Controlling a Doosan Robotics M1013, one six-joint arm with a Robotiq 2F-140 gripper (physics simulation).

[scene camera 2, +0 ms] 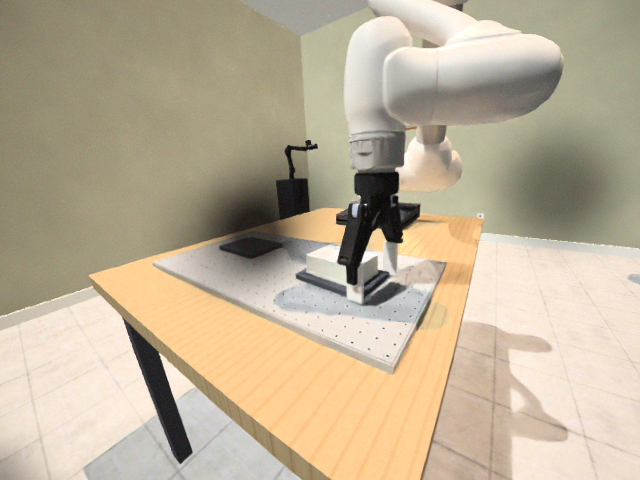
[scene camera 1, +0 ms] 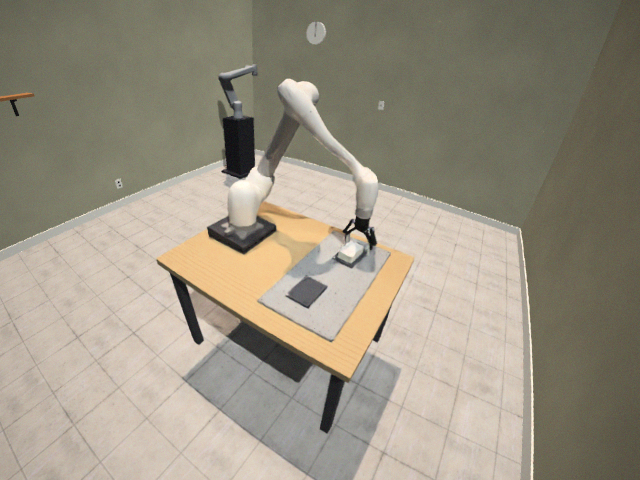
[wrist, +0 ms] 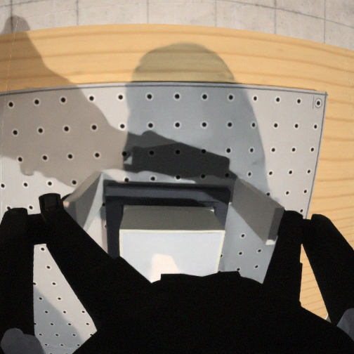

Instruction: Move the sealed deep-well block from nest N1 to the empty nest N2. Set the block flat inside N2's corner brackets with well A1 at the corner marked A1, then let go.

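Pixels of known places: gripper, fingertip midpoint: (scene camera 2: pixel 374 285); arm's base at its link origin: (scene camera 1: pixel 242 227).
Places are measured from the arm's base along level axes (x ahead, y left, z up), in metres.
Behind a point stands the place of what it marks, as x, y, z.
Observation:
The sealed deep-well block (scene camera 1: pixel 351 252) @[0.619, 0.166, 0.013] (scene camera 2: pixel 319 264) @[0.642, 0.168, 0.000] (wrist: pixel 172 250), pale with a light top, rests on the dark nest N1 (scene camera 1: pixel 346 264) @[0.624, 0.116, -0.032] (scene camera 2: pixel 315 280) @[0.659, 0.169, -0.029] (wrist: pixel 114 220). The empty dark nest N2 (scene camera 1: pixel 307 291) @[0.576, -0.167, -0.028] (scene camera 2: pixel 250 246) @[0.582, -0.143, -0.028] lies apart from it; N2 does not show in the wrist view. My gripper (scene camera 1: pixel 358 245) @[0.608, 0.274, -0.035] (scene camera 2: pixel 373 279) @[0.608, 0.274, -0.035] (wrist: pixel 170 189) is open and points down, with its pale fingertip pads low on either side of the block and its nest. In the wrist view gaps show between pads and block. The gripper body hides the block's near part. Corner brackets and the A1 mark are too small to make out.
Both nests lie on a grey perforated plate (scene camera 1: pixel 341 315) @[0.766, -0.187, -0.040] (scene camera 2: pixel 330 322) @[0.744, 0.265, -0.040] (wrist: pixel 295 110) on the wooden table (scene camera 1: pixel 232 279) @[0.233, -0.303, -0.053] (scene camera 2: pixel 248 382) @[0.882, 0.241, -0.053] (wrist: pixel 300 55). The arm's black base (scene camera 1: pixel 241 239) @[0.083, -0.090, -0.001] stands at the table's other side. Another arm on a black pedestal (scene camera 1: pixel 239 147) (scene camera 2: pixel 293 198) stands on the floor behind.

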